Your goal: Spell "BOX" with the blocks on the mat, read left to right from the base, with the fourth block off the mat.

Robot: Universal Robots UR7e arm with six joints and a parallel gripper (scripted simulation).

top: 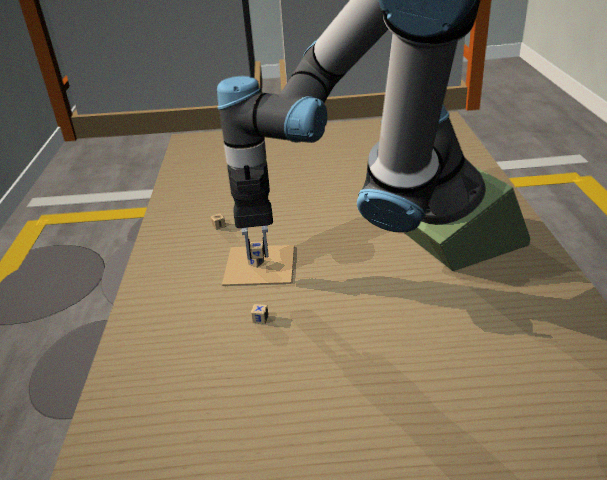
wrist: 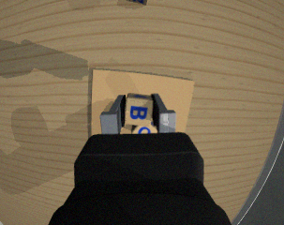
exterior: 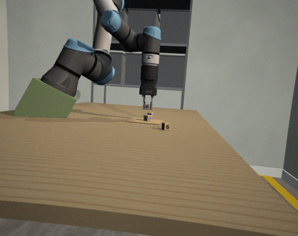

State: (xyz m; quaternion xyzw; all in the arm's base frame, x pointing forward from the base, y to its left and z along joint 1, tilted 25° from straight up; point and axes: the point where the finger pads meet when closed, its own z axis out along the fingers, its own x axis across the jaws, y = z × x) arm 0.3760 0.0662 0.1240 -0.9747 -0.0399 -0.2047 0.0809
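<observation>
Right now the O block is 50 mm below my hand, 40 mm to the right of it and 10 mm ahead of it. Round my hand: B block (10 mm below); then X block (140 mm to the left, 60 mm below, 10 mm behind); then mat (70 mm below, 40 mm to the right).
</observation>
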